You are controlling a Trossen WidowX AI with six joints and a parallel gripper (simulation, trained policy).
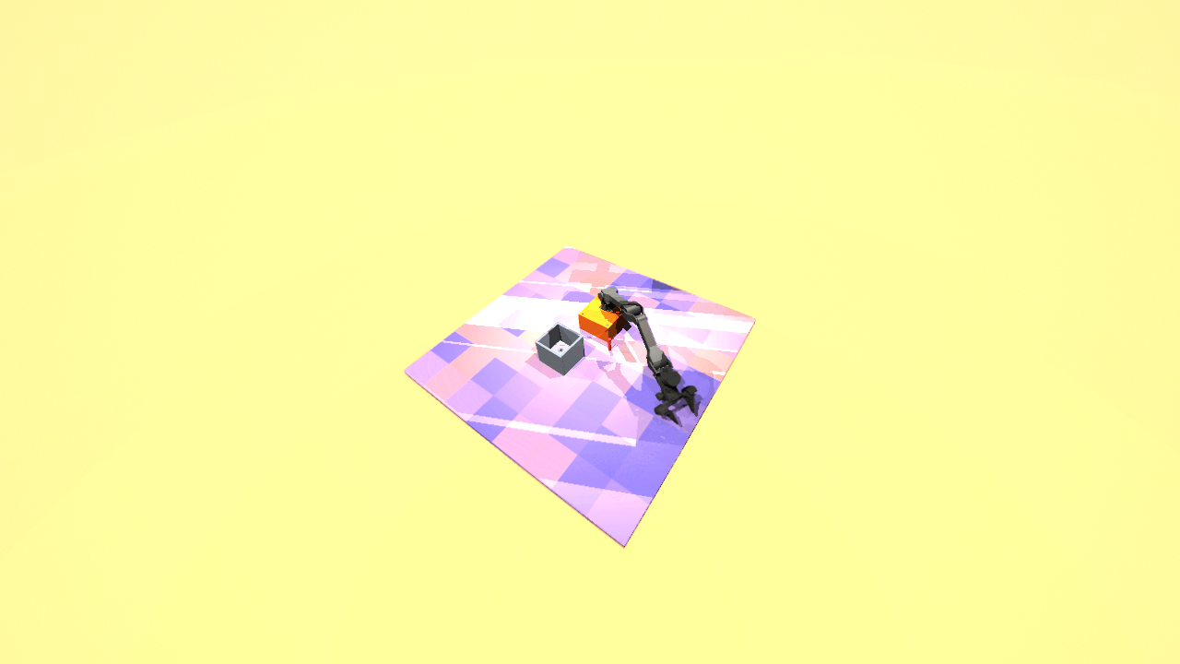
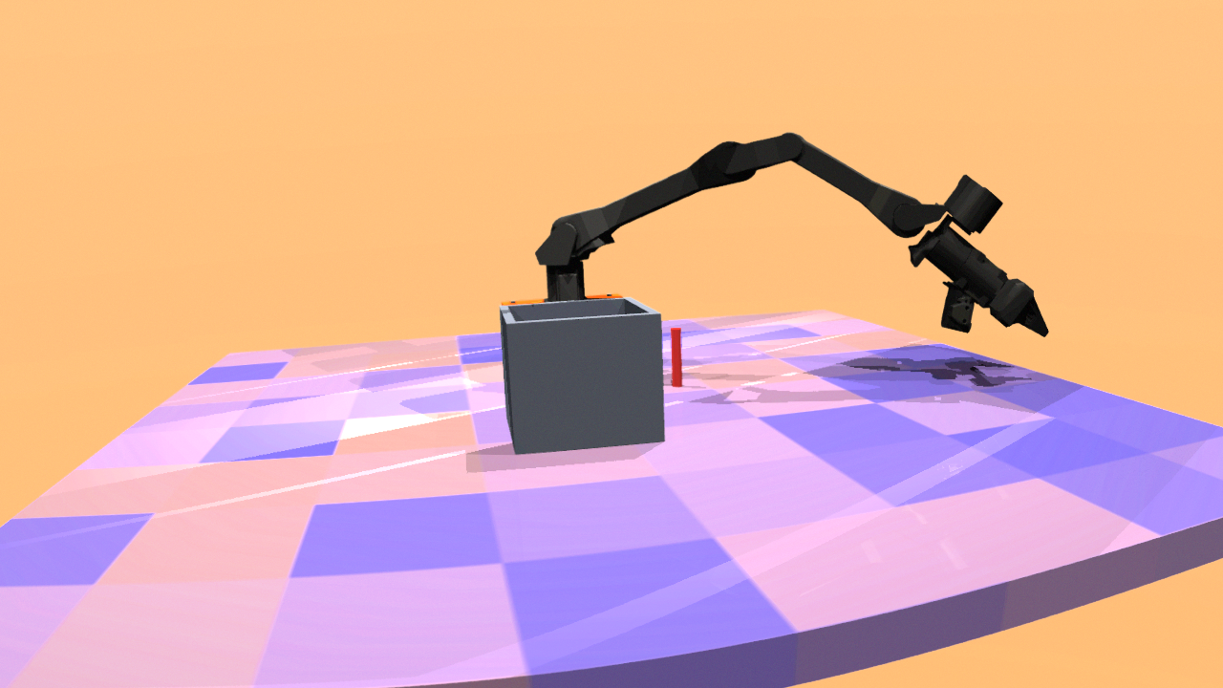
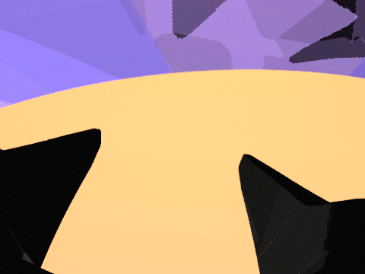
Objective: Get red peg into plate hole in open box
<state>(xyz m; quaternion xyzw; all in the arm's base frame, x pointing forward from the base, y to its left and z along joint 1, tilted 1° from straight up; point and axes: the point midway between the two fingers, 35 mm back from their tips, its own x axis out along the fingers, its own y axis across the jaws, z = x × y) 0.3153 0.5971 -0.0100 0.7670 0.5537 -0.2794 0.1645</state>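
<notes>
The red peg is 160 mm behind my gripper tip, 500 mm to the right of it and 30 mm below it.
</notes>
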